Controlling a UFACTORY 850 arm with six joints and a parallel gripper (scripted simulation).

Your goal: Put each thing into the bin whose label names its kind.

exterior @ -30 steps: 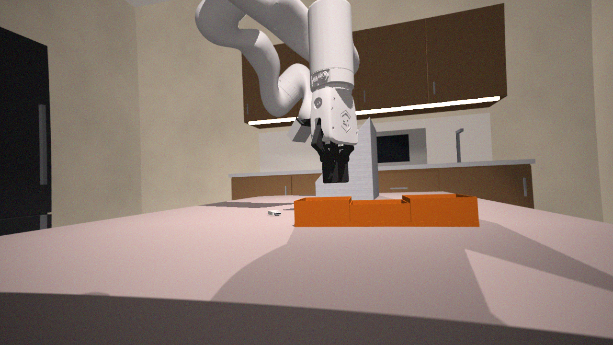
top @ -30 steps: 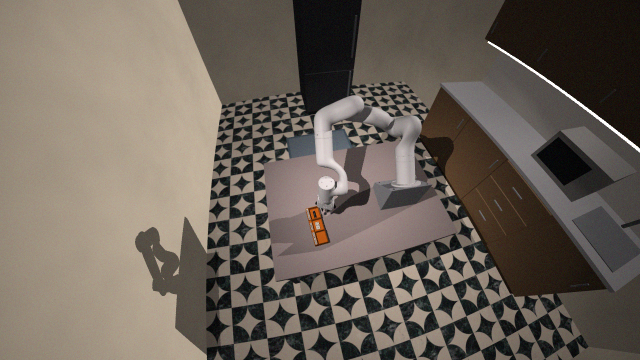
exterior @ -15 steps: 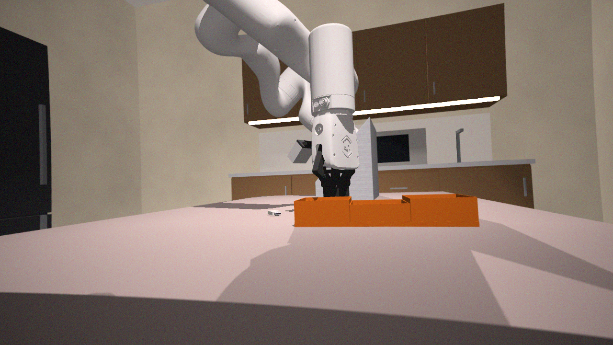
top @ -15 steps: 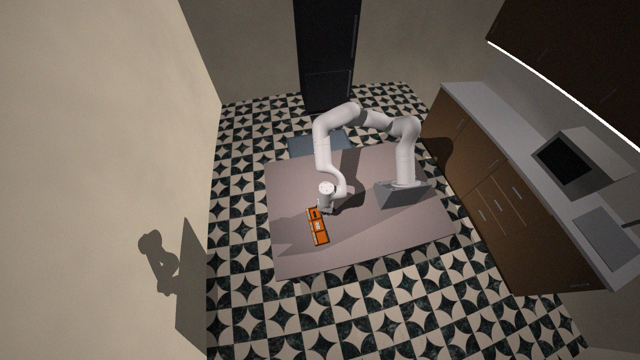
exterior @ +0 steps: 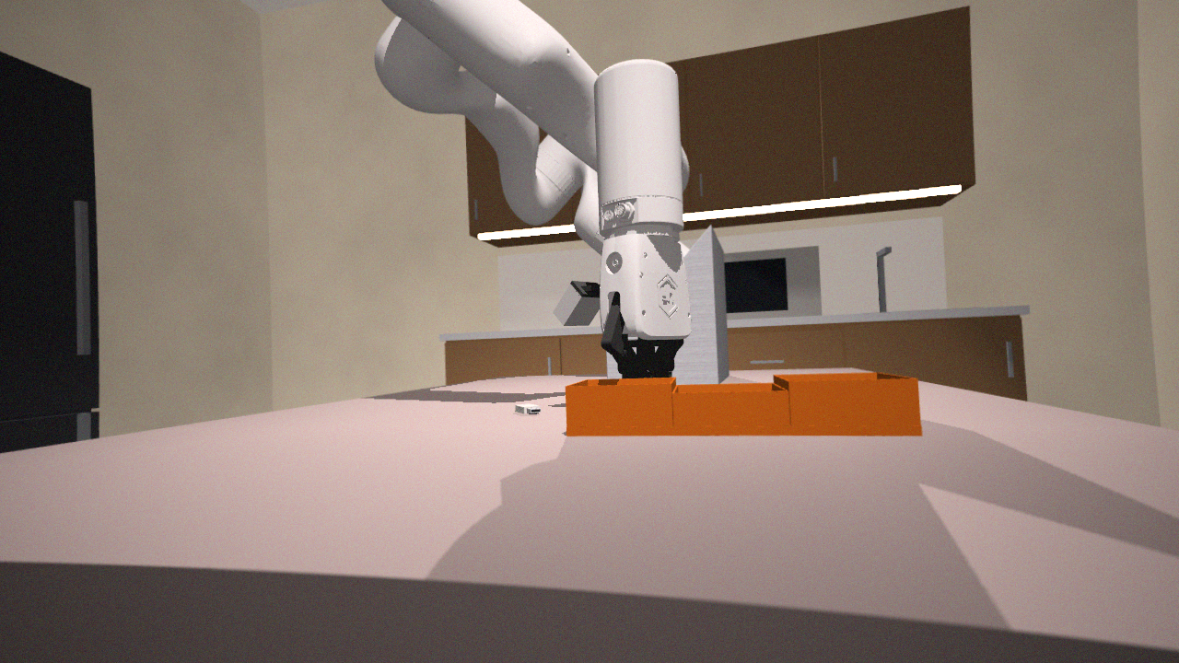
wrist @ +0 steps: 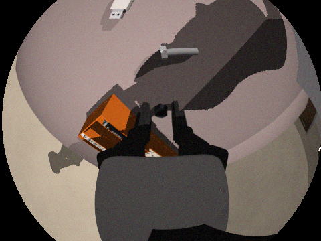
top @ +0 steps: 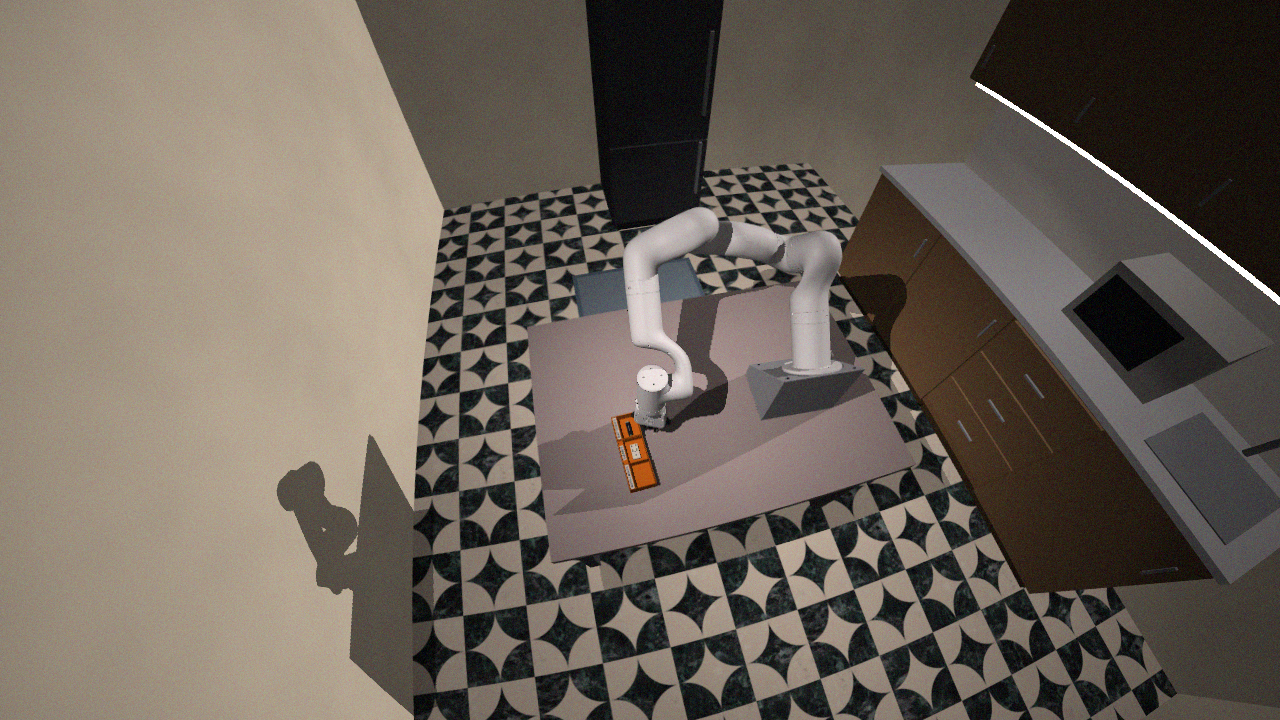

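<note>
My hand is 20 mm above the black nut. Also, from my hand: silver bolt: 50 mm behind, 60 mm to the right, 20 mm below; black battery: 70 mm ahead, 10 mm to the right, 10 mm below; white domino: 70 mm ahead, 70 mm to the left, 10 mm below.
</note>
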